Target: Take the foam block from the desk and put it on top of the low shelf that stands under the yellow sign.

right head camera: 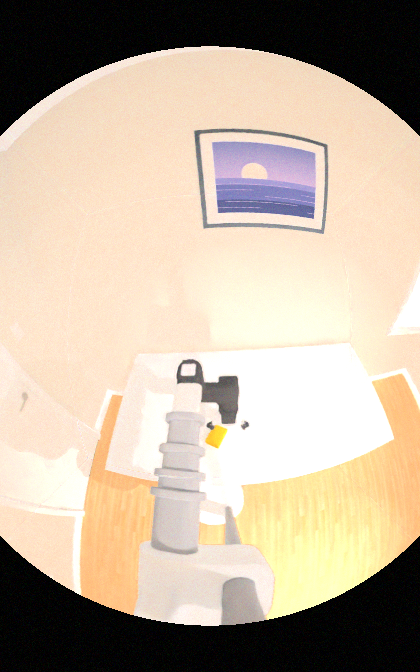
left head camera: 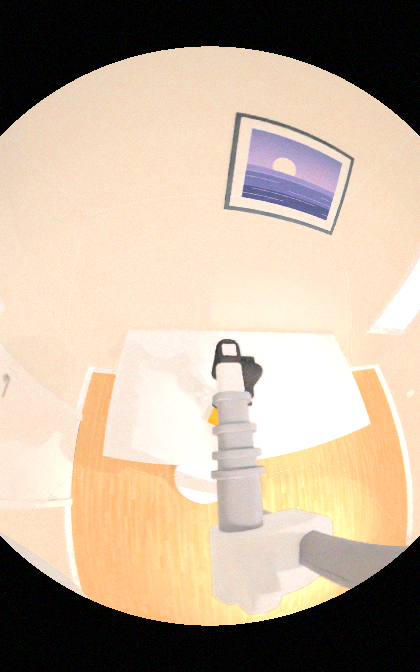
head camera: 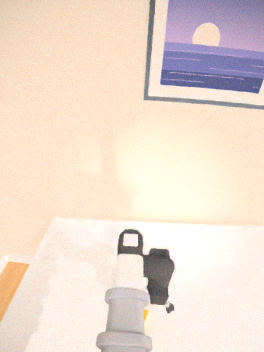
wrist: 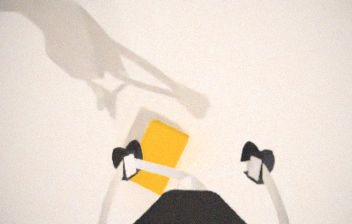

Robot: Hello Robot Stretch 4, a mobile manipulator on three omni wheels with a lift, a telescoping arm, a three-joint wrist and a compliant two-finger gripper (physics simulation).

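Frame: origin at the robot's base, x ahead, y right, z down, level; metres.
Seen in the pictures: gripper, between the fingertips: (head camera: 150,308) (wrist: 190,153).
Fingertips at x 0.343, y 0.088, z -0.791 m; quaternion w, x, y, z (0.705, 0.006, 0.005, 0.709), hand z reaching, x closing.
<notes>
A point is followed by its place in that frame.
The foam block (head camera: 145,315) {x 0.337, y 0.074, z -0.736 m} (left head camera: 214,416) (right head camera: 216,436) (wrist: 165,145) {x 0.343, y 0.052, z -0.737 m} is a yellow-orange rectangular block on the white desk (head camera: 215,270) {x 0.557, y 0.435, z -0.692 m} (left head camera: 310,395) (right head camera: 310,410) (wrist: 300,60) {x 0.469, y 0.257, z -0.692 m}. It lies at an angle in the wrist view, and the arm hides part of it in the head and left head views. My gripper (right head camera: 228,425) (wrist: 190,153) {x 0.343, y 0.088, z -0.791 m} is open above the desk. In the wrist view its left fingertip overlaps the block's left edge, and the right fingertip is well to the right of the block. Nothing is held. The low shelf and the yellow sign do not show.
A framed sunset picture (head camera: 212,65) {x 0.882, y 0.277, z -1.553 m} (left head camera: 290,175) (right head camera: 265,190) hangs on the wall behind the desk. My telescoping arm (head camera: 127,315) {x 0.194, y 0.003, z -1.205 m} (left head camera: 240,500) (right head camera: 175,520) reaches over the desk's front edge. A white rounded object (left head camera: 192,495) (right head camera: 232,500) is below that edge, above the wood floor (left head camera: 135,540) (right head camera: 320,530).
</notes>
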